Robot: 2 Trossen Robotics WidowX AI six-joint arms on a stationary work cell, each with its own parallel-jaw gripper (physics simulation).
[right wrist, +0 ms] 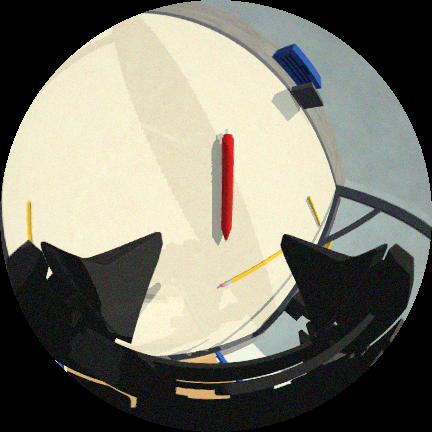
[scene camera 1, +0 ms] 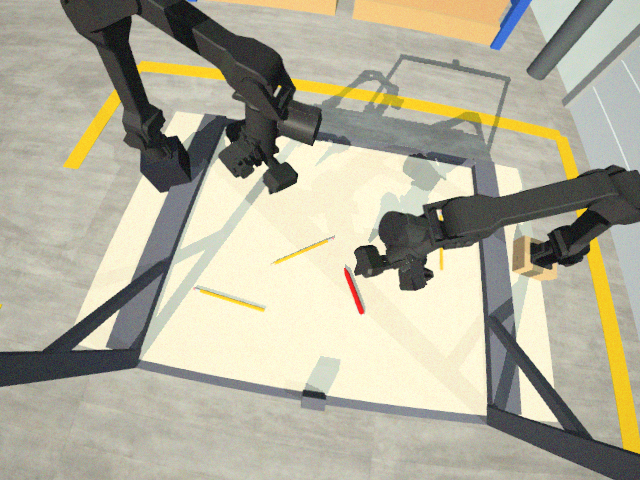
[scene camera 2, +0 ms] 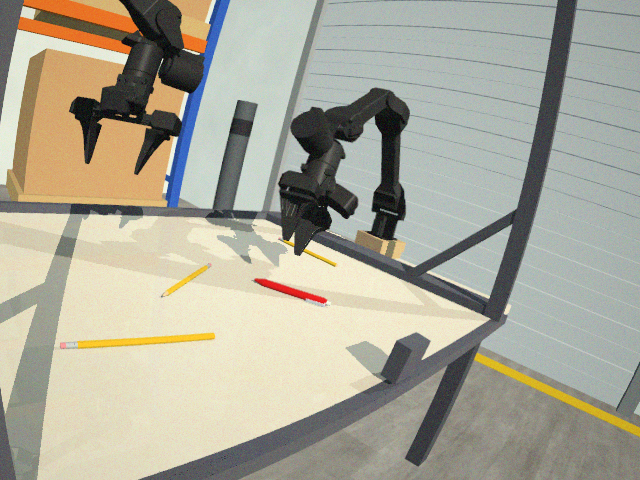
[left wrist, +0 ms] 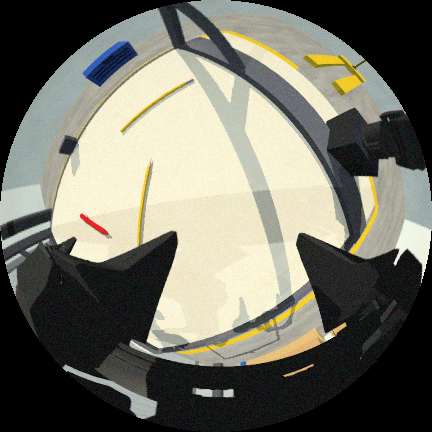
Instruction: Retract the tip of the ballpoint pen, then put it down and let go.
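Where they show: left gripper, fingertip midpoint: (right wrist: 302, 326) (scene camera 1: 260, 180) (scene camera 2: 110, 169) (left wrist: 240, 238); right gripper, fingertip midpoint: (right wrist: 224, 240) (scene camera 2: 291, 248) (left wrist: 82, 249); left arm's base, link origin: (scene camera 1: 159, 152) (left wrist: 368, 140); right arm's base, link origin: (scene camera 1: 540, 256) (scene camera 2: 382, 236).
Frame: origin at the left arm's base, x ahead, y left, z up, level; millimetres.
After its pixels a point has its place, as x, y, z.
Note:
The red ballpoint pen (scene camera 1: 354, 290) @(414, -468, -94) (scene camera 2: 291, 291) @(407, -471, -98) (left wrist: 94, 224) @(407, -454, -97) (right wrist: 227, 185) @(416, -471, -95) lies flat on the table. In the right wrist view its pale button end is at the top and its pointed end at the bottom; whether a fine tip sticks out is too small to tell. My right gripper (scene camera 1: 387, 273) (scene camera 2: 292, 246) @(451, -440, -40) (right wrist: 224, 240) @(451, -440, -40) is open and empty, above the table near the pen's pointed end, with the pen seen between the fingertips in its wrist view. My left gripper (scene camera 1: 258, 173) @(248, -184, 42) (scene camera 2: 112, 168) @(248, -184, 42) (left wrist: 240, 238) @(248, -184, 42) is open and empty, high up and well away from the pen.
One yellow pencil (scene camera 1: 303, 250) @(316, -330, -99) (scene camera 2: 186, 280) @(299, -336, -101) lies left of the pen in scene camera 1, a second (scene camera 1: 230, 299) @(109, -410, -100) (scene camera 2: 136, 341) @(95, -406, -101) farther left, and a third (scene camera 1: 441, 253) @(687, -435, -100) (scene camera 2: 320, 256) @(687, -434, -99) beyond the right gripper. A grey block (scene camera 1: 313, 399) @(250, -668, -49) (scene camera 2: 405, 358) @(222, -673, -64) stands at the table's edge.

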